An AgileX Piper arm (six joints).
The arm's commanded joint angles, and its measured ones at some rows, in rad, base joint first. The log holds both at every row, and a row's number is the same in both.
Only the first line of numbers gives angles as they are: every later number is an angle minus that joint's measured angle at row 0.
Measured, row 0: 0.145 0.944 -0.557 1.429 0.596 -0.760
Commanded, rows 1 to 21: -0.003 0.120 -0.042 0.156 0.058 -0.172; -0.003 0.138 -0.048 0.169 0.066 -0.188; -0.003 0.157 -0.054 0.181 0.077 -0.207; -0.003 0.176 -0.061 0.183 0.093 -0.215; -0.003 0.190 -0.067 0.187 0.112 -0.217; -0.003 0.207 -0.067 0.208 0.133 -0.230; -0.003 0.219 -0.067 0.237 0.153 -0.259; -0.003 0.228 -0.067 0.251 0.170 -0.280; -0.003 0.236 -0.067 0.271 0.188 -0.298; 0.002 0.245 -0.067 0.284 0.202 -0.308; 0.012 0.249 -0.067 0.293 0.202 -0.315; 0.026 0.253 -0.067 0.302 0.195 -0.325; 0.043 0.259 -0.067 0.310 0.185 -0.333; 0.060 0.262 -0.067 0.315 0.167 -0.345; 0.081 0.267 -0.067 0.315 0.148 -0.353; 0.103 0.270 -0.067 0.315 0.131 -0.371; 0.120 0.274 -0.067 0.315 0.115 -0.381; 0.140 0.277 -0.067 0.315 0.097 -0.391; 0.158 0.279 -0.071 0.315 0.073 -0.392; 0.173 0.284 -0.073 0.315 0.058 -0.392; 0.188 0.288 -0.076 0.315 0.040 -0.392
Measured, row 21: 0.130 0.276 -0.062 0.303 0.109 -0.366
